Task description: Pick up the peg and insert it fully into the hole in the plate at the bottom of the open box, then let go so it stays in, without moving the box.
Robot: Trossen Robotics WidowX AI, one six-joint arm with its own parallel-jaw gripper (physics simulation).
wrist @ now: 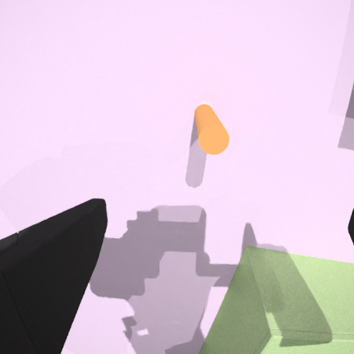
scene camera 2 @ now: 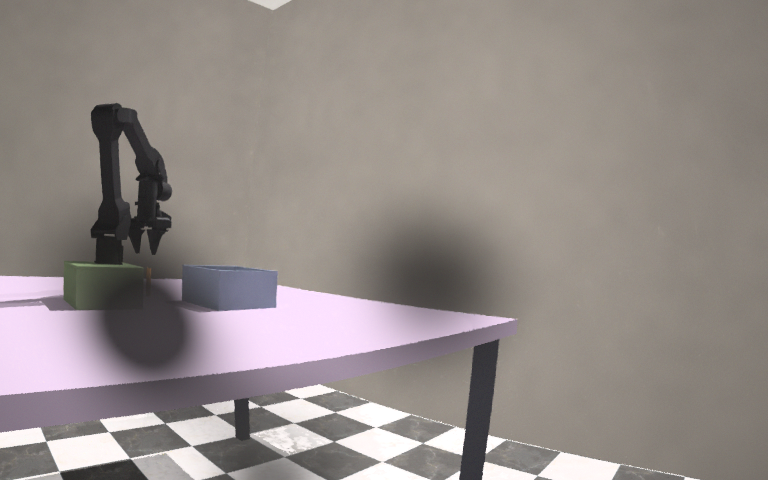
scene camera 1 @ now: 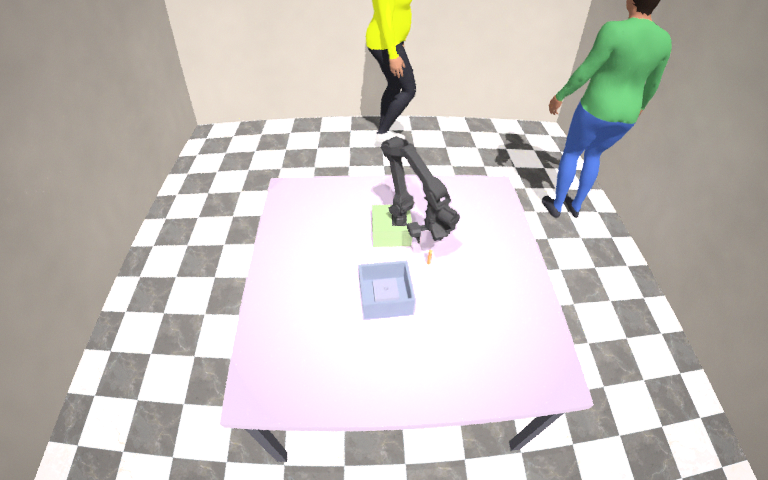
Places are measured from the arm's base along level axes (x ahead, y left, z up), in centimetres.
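Pixels of known places: gripper, fingertip midpoint: [scene camera 2: 145, 254] [scene camera 1: 429, 241]; arm's base at its link origin: [scene camera 2: 108, 263] [scene camera 1: 399, 220].
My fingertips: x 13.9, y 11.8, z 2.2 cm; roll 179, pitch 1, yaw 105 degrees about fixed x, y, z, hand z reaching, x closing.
Observation:
Ahead of a thing's pixels: the offset from my fingertips to its top centre. "*": to the spot under its first point. Level surfaces: height alone.
The orange peg @(dz -3.9, dx +1.5, dy +0.9 cm) [scene camera 1: 429, 257] [scene camera 2: 148, 281] [wrist: 212, 135] stands upright on the table, to the upper right of the open box in scene camera 1. The blue-grey open box @(dz -2.1, dx +19.2, dy -17.2 cm) [scene camera 1: 387, 310] [scene camera 2: 243, 289] holds a pale square plate @(dz -5.8, dx +19.2, dy -17.2 cm) [scene camera 1: 378, 295] with a small hole @(* dz -7.3, dx +18.4, dy -17.0 cm) [scene camera 1: 386, 288] near its middle. The box's inside is hidden in scene camera 2. My gripper [scene camera 2: 146, 253] [wrist: 233, 215] points down, open and empty, above the table and higher than the peg's top. In the wrist view the peg lies above the line between the fingertips, a little left of the middle between them.
A green block [scene camera 1: 384, 234] [scene camera 2: 101, 286] [wrist: 320, 272] stands beside the arm's base, close to the peg, and fills the lower right of the wrist view. The pink table @(dz -11.9 cm) [scene camera 1: 407, 384] [scene camera 2: 339, 333] carries these things. Two people stand on the floor beyond the table. Dark blurs cover parts of scene camera 2.

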